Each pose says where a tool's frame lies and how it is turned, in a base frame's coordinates. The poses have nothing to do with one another.
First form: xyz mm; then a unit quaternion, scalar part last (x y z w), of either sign.
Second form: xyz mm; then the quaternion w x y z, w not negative. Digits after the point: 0 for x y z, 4 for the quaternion.
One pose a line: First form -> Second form
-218 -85 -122 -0.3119 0.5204 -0.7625 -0.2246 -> -218 -85 -122 0.2246 0.3119 -0.5204 0.7625
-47 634 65 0.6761 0.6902 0.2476 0.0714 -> -47 634 65 0.0714 0.6761 0.6902 0.2476
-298 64 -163 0.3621 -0.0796 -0.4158 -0.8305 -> -298 64 -163 0.8305 -0.3621 0.0796 0.4158
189 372 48 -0.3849 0.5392 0.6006 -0.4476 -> 189 372 48 0.4476 0.3849 -0.5392 -0.6006
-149 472 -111 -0.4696 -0.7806 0.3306 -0.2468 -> -149 472 -111 0.2468 0.4696 0.7806 -0.3306
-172 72 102 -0.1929 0.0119 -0.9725 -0.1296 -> -172 72 102 0.1296 0.1929 -0.0119 0.9725
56 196 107 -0.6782 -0.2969 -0.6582 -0.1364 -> 56 196 107 0.1364 0.6782 0.2969 0.6582
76 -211 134 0.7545 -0.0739 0.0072 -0.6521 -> 76 -211 134 0.6521 -0.7545 0.0739 -0.0072
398 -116 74 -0.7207 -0.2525 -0.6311 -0.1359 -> 398 -116 74 0.1359 0.7207 0.2525 0.6311
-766 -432 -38 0.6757 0.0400 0.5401 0.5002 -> -766 -432 -38 0.5002 0.6757 0.0400 0.5401
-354 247 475 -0.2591 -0.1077 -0.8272 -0.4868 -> -354 247 475 0.4868 0.2591 0.1077 0.8272
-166 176 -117 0.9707 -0.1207 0.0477 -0.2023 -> -166 176 -117 0.2023 -0.9707 0.1207 -0.0477
